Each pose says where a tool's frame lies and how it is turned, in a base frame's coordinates. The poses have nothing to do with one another.
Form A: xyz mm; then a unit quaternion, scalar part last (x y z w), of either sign.
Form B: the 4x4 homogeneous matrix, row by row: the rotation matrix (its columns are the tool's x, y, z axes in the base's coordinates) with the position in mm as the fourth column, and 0 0 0 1 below. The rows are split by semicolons. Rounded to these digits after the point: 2 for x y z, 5 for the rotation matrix.
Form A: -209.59, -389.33, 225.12, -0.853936, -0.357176, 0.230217, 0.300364
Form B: 0.63885, 0.47171, -0.60775, -209.59; 0.74831, -0.56441, 0.34853, -389.33; -0.17862, -0.67744, -0.71356, 225.12; 0, 0, 0, 1
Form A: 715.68, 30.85, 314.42, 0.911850, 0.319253, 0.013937, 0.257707
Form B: 0.79577, 0.57504, 0.18996, 715.68; 0.58940, -0.66333, -0.46108, 30.85; -0.13913, 0.47888, -0.86679, 314.42; 0, 0, 0, 1
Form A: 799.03, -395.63, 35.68, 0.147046, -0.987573, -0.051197, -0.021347
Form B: -0.95584, -0.29262, 0.02711, 799.03; -0.28825, 0.95151, 0.10740, -395.63; -0.05722, 0.09484, -0.99385, 35.68; 0, 0, 0, 1
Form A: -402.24, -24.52, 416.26, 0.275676, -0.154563, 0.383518, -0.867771
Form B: 0.65805, 0.58039, 0.47970, -402.24; -0.75083, 0.55383, 0.35989, -24.52; -0.05680, -0.59700, 0.80023, 416.26; 0, 0, 0, 1
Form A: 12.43, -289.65, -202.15, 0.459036, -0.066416, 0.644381, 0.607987
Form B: 0.16072, -0.84453, 0.51083, 12.43; 0.72258, -0.25188, -0.64377, -289.65; 0.67235, 0.47258, 0.56975, -202.15; 0, 0, 0, 1
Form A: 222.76, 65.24, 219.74, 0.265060, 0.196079, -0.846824, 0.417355
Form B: -0.51112, 0.81080, -0.28525, 222.76; -0.60291, -0.57474, -0.55334, 65.24; -0.61259, -0.11084, 0.78259, 219.74; 0, 0, 0, 1
